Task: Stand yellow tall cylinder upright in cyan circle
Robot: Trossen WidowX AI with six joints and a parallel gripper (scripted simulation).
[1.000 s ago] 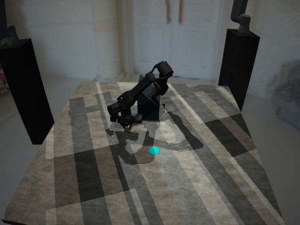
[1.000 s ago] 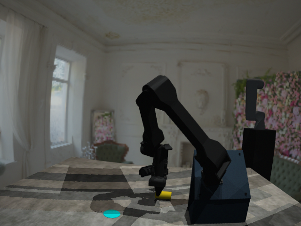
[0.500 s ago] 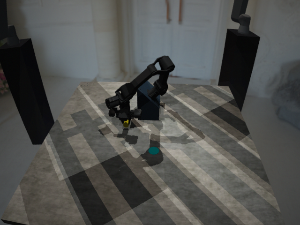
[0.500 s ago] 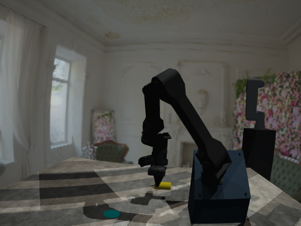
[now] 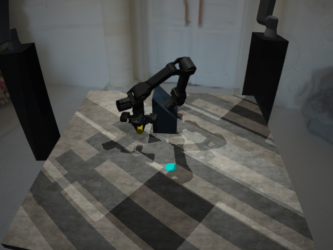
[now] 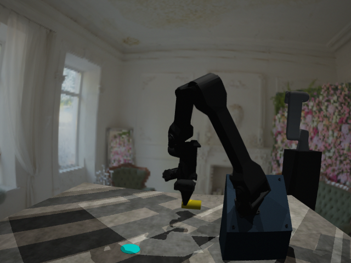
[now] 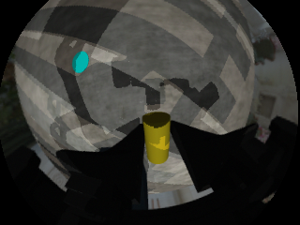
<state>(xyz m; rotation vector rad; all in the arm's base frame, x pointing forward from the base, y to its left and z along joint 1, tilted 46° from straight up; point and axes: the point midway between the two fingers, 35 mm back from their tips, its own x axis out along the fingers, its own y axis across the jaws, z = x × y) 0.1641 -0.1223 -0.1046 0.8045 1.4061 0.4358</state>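
My gripper tip is 170 mm short of the cyan circle, 150 mm to the right of it and 110 mm above it. From my gripper tip the other things lie so: yellow tall cylinder (20 mm behind).
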